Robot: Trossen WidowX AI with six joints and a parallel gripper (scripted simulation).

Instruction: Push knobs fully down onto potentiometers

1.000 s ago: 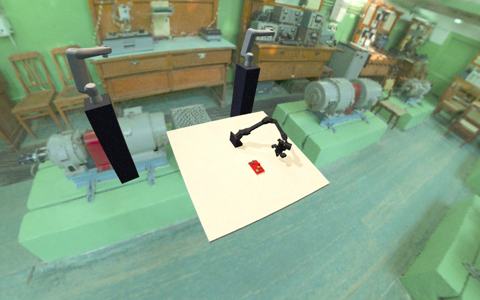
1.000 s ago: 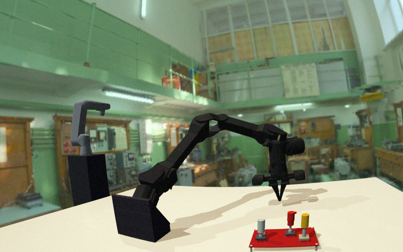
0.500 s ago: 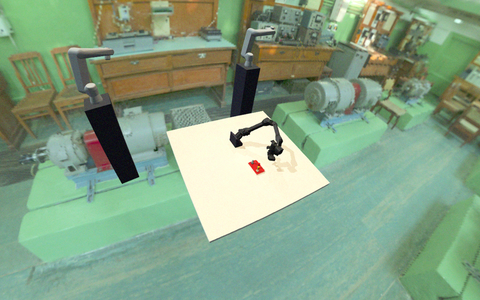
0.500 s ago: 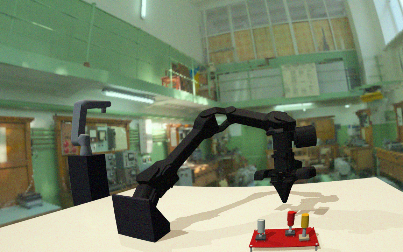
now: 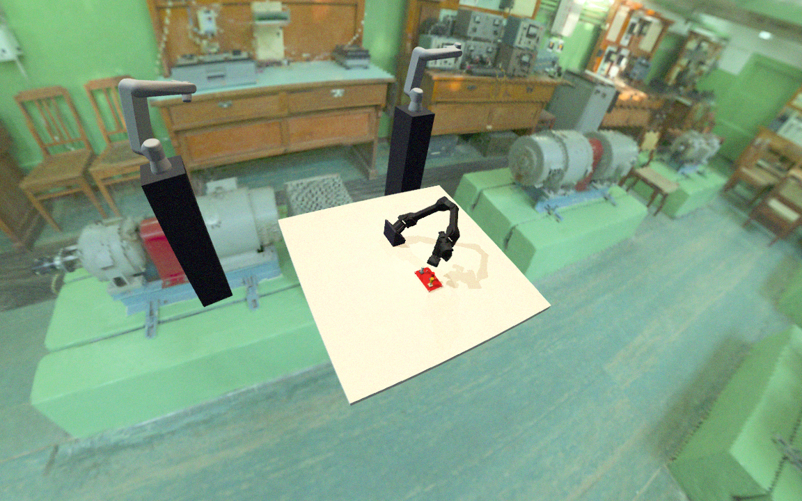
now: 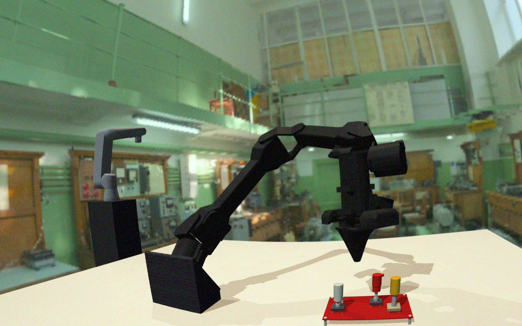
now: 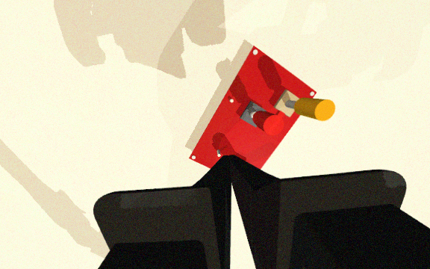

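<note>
Now: the red knob 4 cm below my gripper tip, 4 cm ahead of it and 3 cm to the right of it. The rest, counted from my gripper tip: grey knob: 4 cm to the right, 4 cm below, 4 cm behind.
</note>
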